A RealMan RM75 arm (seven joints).
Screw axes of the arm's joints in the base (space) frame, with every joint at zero. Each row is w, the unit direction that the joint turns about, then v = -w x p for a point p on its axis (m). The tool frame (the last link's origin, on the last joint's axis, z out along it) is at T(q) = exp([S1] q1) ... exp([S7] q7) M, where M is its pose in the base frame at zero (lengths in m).
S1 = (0, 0, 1, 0, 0, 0)
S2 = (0, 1, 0, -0.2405, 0, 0)
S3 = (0, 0, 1, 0, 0, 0)
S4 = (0, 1, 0, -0.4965, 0, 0)
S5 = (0, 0, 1, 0, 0, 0)
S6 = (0, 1, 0, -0.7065, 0, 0)
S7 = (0, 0, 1, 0, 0, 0)
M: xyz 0 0 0.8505 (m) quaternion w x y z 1 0 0 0
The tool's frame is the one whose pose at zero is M.
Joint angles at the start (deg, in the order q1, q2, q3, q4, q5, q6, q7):
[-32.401, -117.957, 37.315, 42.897, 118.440, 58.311, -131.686]
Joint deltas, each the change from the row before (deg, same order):
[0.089, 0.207, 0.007, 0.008, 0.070, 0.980, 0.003]
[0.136, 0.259, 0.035, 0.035, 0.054, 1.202, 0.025]
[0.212, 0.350, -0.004, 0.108, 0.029, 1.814, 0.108]
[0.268, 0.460, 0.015, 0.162, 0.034, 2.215, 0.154]
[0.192, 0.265, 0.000, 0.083, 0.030, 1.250, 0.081]
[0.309, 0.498, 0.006, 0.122, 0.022, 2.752, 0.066]
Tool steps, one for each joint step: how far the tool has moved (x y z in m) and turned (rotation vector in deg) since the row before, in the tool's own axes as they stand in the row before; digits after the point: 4 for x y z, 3 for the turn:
[-0.0007, 0.0004, -0.0012, -0.495, -0.615, 0.121]
[-0.0009, 0.0005, -0.0017, -0.602, -0.741, 0.171]
[-0.0013, 0.0009, -0.0026, -0.947, -1.028, 0.274]
[-0.0014, 0.0010, -0.0035, -1.126, -1.244, 0.401]
[-0.0010, 0.0003, -0.0022, -0.596, -0.712, 0.184]
[-0.0025, 0.0017, -0.0040, -1.479, -1.608, 0.252]

